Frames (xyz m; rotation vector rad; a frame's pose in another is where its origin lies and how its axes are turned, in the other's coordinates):
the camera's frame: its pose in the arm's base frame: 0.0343 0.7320 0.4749 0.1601 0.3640 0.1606
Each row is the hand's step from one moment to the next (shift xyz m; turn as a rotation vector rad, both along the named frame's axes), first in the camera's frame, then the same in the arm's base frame.
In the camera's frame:
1: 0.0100 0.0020 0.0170 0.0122 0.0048 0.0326
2: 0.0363 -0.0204 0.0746 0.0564 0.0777 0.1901
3: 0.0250 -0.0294 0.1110 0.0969 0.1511 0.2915
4: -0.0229 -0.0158 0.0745 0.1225 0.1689 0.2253
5: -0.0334 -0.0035 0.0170 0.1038 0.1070 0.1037
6: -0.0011 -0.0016 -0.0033 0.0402 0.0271 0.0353
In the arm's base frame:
1: 0.0152 0.0016 0.0126 0.0226 0.0028 0.0268
2: 0.0633 -0.0226 0.0527 0.1116 0.0621 0.1704
3: 0.0674 -0.0381 0.0884 0.1767 0.1283 0.2636
4: 0.0081 -0.0290 0.0736 0.1739 0.1587 0.1972
5: -0.0241 -0.0117 0.0264 0.1200 0.1103 0.0800
6: -0.0020 -0.0013 -0.0030 0.0465 0.0294 0.0239

